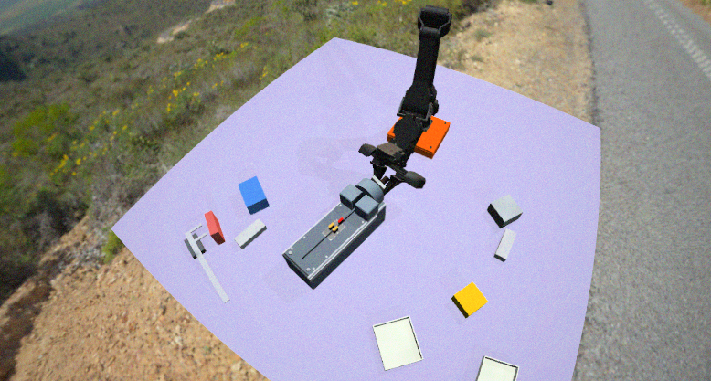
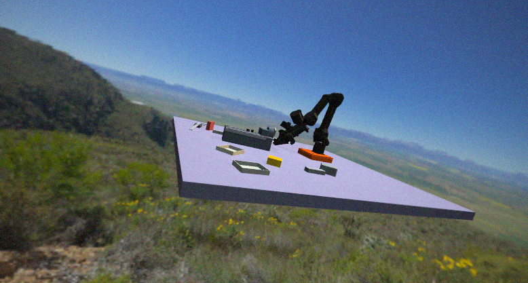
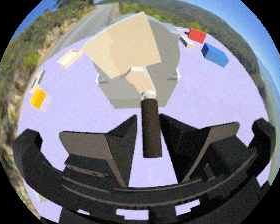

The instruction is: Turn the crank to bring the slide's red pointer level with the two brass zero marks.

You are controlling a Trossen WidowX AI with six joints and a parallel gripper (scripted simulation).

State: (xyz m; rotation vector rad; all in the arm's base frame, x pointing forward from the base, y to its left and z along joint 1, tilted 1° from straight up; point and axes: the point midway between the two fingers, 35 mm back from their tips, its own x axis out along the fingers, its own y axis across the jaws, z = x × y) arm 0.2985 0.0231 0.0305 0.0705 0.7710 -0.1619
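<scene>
Right now my gripper tip is 2 cm past the dark crank handle and 3 cm below it. From my gripper tip the other things lie so: red pointer (14 cm ahead, 1 cm to the right, 5 cm above); then blue block (17 cm ahead, 30 cm to the right, 2 cm below); then grey cube (14 cm behind, 33 cm to the left, 2 cm below).
</scene>
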